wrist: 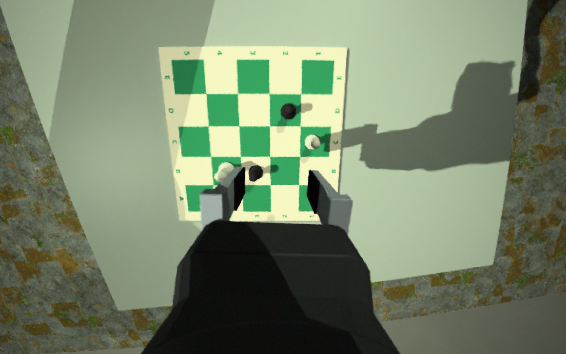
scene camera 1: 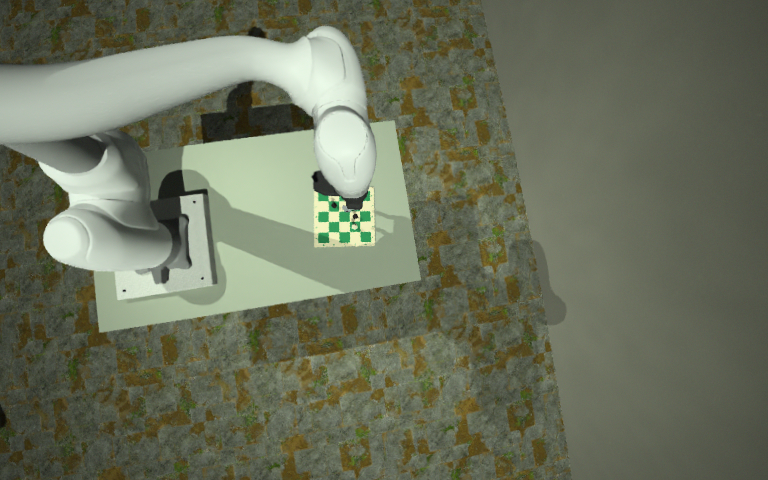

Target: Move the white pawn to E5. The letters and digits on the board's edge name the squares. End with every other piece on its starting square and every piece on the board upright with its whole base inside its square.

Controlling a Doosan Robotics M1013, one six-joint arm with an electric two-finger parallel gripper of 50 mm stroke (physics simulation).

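Frame: origin at the arm's base, x ahead, y left, z up, level; centimetres.
Seen in the pictures: gripper, fingertip midpoint: [wrist: 276, 181]; arm's base at its link origin: [scene camera 1: 163, 245].
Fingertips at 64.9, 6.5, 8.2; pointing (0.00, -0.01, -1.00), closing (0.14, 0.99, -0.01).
Observation:
Pixels of each thing's top centre, then the offset from my fingertips to it, as dx, dy, dz. "*": a spot on its surface instead. Level surfaces: height alone.
- chessboard at its top centre: [wrist: 255, 141] [scene camera 1: 344, 216] -2.5, -2.7, -10.5
- second black piece at its top centre: [wrist: 289, 109] [scene camera 1: 332, 203] -5.9, +1.8, -7.3
- green E5 square at a spot on its surface: [wrist: 189, 76] [scene camera 1: 323, 237] * -10.9, -9.5, -10.5
- pale table at its surface level: dz -11.1
The chessboard [scene camera 1: 372, 232] [wrist: 252, 52] bears two white pieces. One white piece [wrist: 312, 142] stands on C1. The other white piece [scene camera 1: 354, 226] [wrist: 225, 170] stands on B4, beside a black piece [scene camera 1: 355, 216] [wrist: 255, 173] on B3. From above, I cannot tell surely which white piece is the pawn. A second black piece [scene camera 1: 334, 205] [wrist: 288, 111] stands on D2. The green E5 square [scene camera 1: 323, 237] [wrist: 189, 76] is empty. My gripper [scene camera 1: 350, 208] [wrist: 276, 181] is open above the board, with nothing between its fingers. In the scene view the arm and gripper hide C1.
The pale table [scene camera 1: 266, 186] [wrist: 425, 215] lies around the board. The robot's base plate [scene camera 1: 198, 243] stands left of the board in the scene view. Arm shadows cross the table and the board's edge. A patterned stone floor [scene camera 1: 339, 396] surrounds the table.

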